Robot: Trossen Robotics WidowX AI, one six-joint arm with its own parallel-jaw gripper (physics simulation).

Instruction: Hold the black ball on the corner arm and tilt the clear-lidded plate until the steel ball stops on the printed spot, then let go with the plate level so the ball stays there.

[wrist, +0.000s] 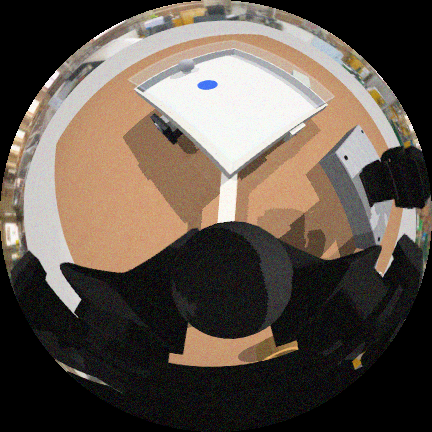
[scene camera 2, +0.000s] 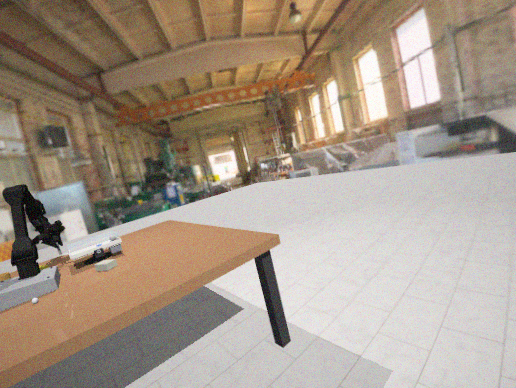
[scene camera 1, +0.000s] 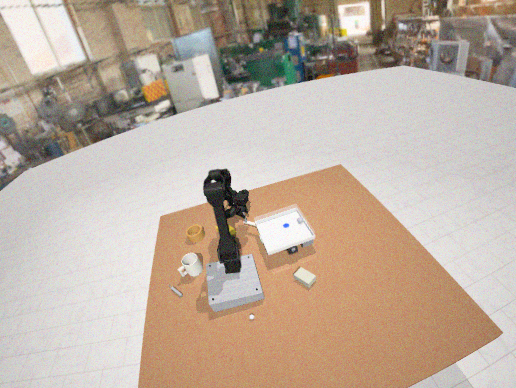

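The clear-lidded white plate [scene camera 1: 275,237] [wrist: 260,105] appears slightly tilted; the angle is hard to read. The steel ball [scene camera 1: 300,220] [wrist: 186,65] is inside it, near the wall at the upper left of the wrist view, apart from the blue printed spot [scene camera 1: 286,225] [wrist: 207,85]. The white corner arm [scene camera 1: 250,223] [wrist: 228,197] runs from the plate's near corner to the black ball [wrist: 227,280]. My gripper [scene camera 1: 244,214] [wrist: 222,233] is shut on the black ball, which fills the space between the fingers in the wrist view.
A black fixture [scene camera 1: 293,249] [wrist: 167,129] shows under the plate. A pale block [scene camera 1: 304,277] [scene camera 2: 106,265] lies in front of it. A white mug [scene camera 1: 191,264], an orange ring-shaped item [scene camera 1: 195,233], a grey rod [scene camera 1: 176,290] and a small white ball [scene camera 1: 251,317] [scene camera 2: 35,300] surround my grey base [scene camera 1: 235,290].
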